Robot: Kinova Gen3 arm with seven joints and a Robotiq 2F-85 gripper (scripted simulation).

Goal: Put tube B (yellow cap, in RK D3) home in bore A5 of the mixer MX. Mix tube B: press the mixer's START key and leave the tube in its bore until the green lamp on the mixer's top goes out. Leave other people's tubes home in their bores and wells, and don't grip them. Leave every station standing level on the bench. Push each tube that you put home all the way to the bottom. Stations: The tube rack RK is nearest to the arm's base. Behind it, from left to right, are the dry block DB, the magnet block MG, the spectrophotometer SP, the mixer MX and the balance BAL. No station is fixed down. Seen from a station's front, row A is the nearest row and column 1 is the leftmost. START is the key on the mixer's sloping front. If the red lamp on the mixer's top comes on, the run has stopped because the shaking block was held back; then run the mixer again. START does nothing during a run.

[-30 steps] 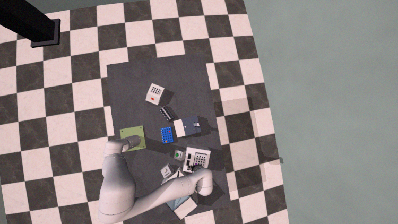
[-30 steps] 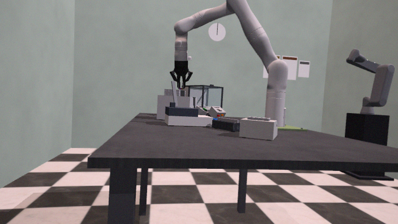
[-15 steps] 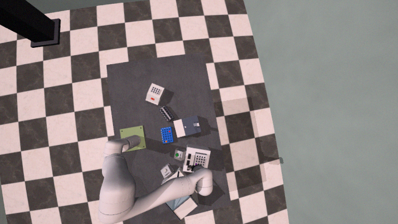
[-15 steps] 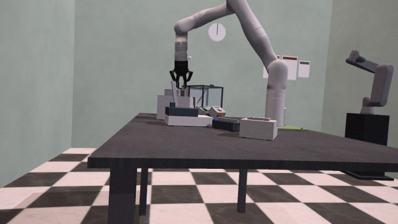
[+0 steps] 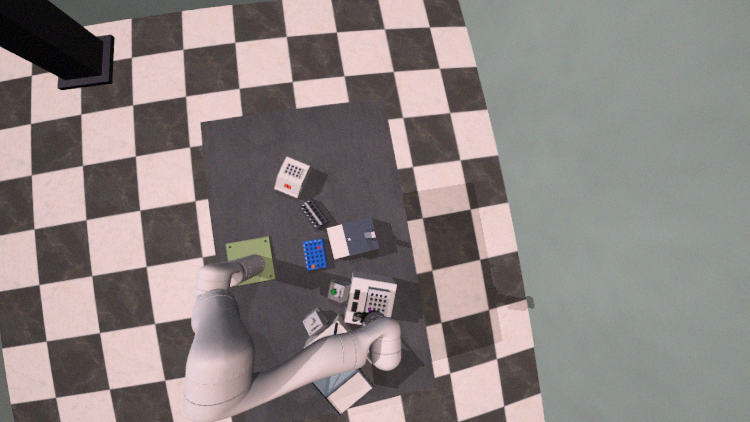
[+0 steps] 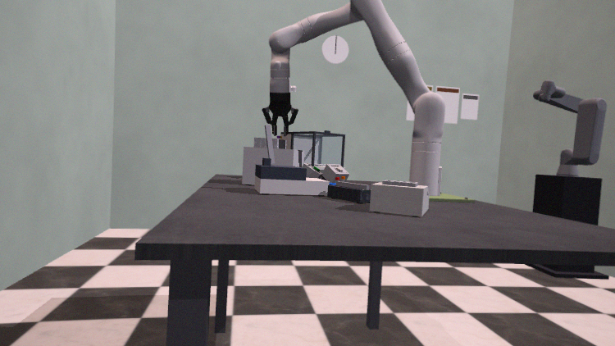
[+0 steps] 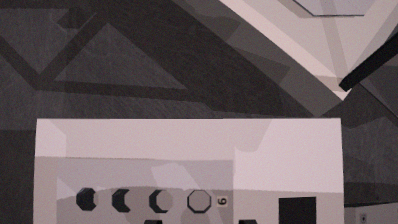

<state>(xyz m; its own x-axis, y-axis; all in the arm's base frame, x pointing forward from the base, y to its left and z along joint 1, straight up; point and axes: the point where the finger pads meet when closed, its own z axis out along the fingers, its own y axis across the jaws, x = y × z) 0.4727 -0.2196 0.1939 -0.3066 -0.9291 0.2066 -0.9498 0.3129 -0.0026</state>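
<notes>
My hand is 40 mm above the purple-capped tube and 10 mm to the right of it. Also, from my hand: blue tube rack RK: 230 mm to the left, 200 mm behind, 190 mm below; print key: 240 mm behind, 130 mm below, 40 mm to the right; green start key: 130 mm below, 130 mm behind, 70 mm to the left.
</notes>
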